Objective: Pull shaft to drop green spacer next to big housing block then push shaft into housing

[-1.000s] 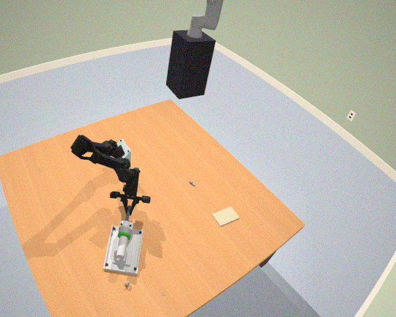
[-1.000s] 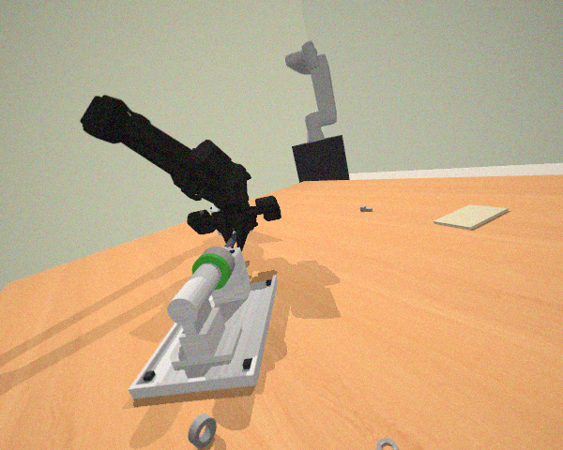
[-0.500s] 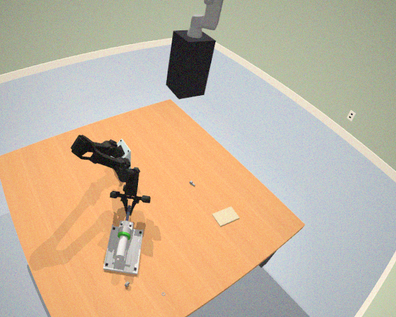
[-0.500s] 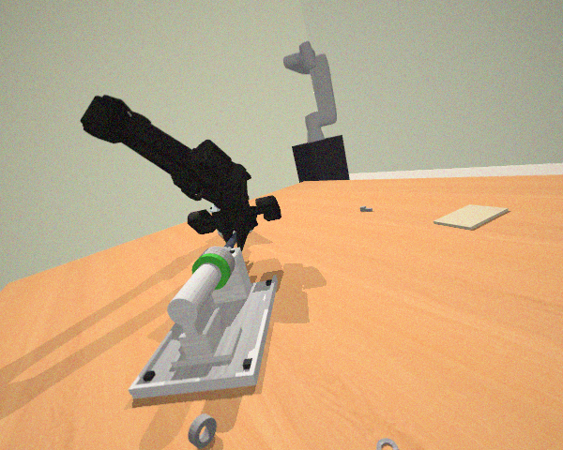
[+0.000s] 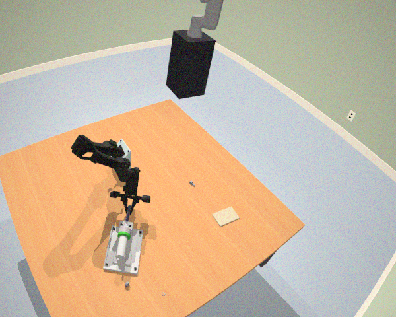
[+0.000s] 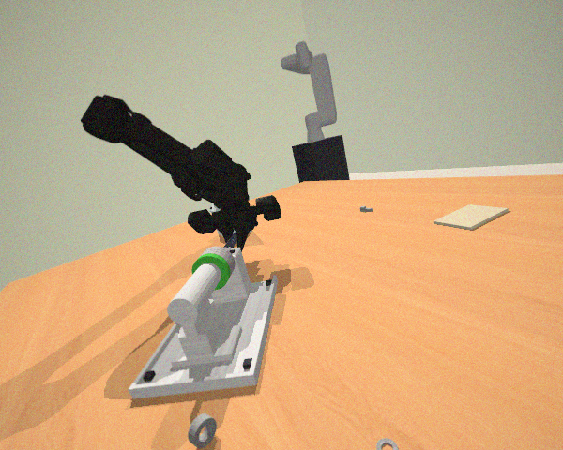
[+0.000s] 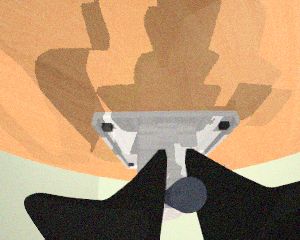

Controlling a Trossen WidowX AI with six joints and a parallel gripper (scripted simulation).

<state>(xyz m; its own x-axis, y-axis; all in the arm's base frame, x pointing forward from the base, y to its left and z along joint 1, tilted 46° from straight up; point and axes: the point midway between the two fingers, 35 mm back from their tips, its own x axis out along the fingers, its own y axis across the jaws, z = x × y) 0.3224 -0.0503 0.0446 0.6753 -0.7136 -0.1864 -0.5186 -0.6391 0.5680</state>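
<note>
My gripper tip is now 50 mm short of the shaft, 30 mm to the left of it and 20 mm below it. From my gripper tip the other things lie so: grey bolt (90 mm behind, 410 mm to the left, 50 mm below); then green spacer (110 mm ahead, 70 mm to the right, 20 mm above); then flat beige tile (160 mm ahead, 460 mm to the left, 50 mm below).
</note>
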